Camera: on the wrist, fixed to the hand. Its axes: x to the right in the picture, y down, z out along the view.
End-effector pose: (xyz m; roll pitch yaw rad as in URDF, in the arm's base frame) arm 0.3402 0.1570 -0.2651 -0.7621 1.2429 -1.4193
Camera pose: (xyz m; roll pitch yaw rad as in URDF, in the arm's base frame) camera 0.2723 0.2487 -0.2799 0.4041 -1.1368 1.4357
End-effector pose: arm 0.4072 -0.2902 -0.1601 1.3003 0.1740 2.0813
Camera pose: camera 0.3170 -0.3615 -0.1565 -1.9190 -0.3216 -1.0845
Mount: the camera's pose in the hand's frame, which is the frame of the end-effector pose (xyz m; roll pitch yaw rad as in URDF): -0.0185 0.0307 -0.1093 -0.6234 -0.0172 2.9931
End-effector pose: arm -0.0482 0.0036 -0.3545 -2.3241 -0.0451 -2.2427
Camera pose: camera -0.1141 0.0826 -0.3030 1.7089 0.1649 0.9889
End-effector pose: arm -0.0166 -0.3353 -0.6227 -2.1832 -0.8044 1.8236
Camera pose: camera 0.0971 -0.3472 -0.6099 1.6499 0.9326 -1.1986
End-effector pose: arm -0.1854 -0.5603 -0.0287 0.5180 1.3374 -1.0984
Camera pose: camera -0.1507 -0.4506 -0.0291 -0.4583 -1.3831 1.3447
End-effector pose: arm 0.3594 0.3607 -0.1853 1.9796 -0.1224 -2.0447
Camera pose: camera 0.4502 0.3446 -0.1165 -2.6000 -0.0072 1.1715
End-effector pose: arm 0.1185 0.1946 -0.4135 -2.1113 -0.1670 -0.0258
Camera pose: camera 0.0925 0.0857 -0.3871 1.5016 0.3028 -3.1031
